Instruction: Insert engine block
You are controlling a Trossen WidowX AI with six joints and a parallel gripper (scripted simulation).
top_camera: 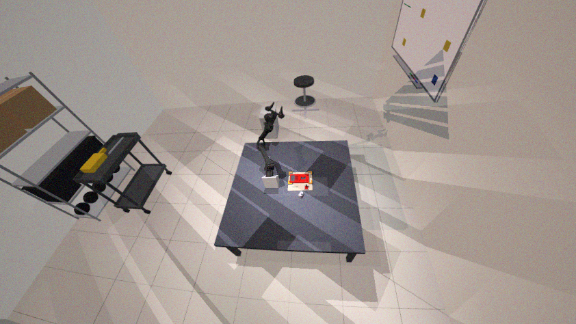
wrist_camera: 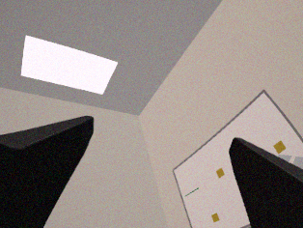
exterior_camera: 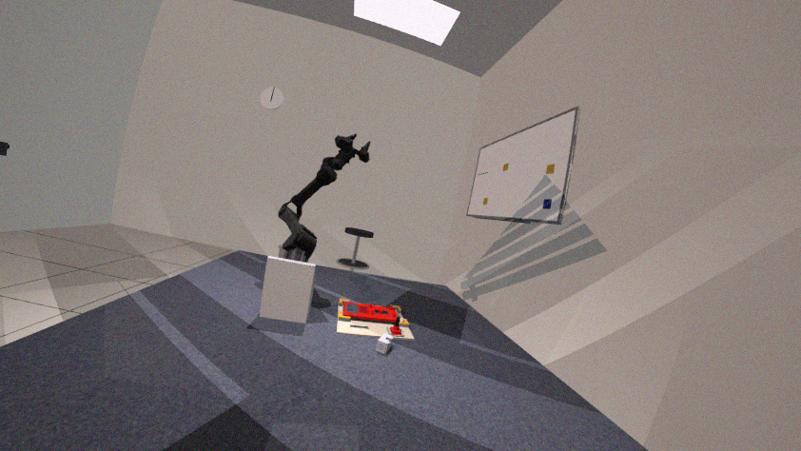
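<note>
My gripper tip is 210 mm short of the grey engine block, 510 mm to the left of it and 700 mm above it. Round my gripper tip: cream base plate: 190 mm ahead, 330 mm to the right, 710 mm below.
</note>
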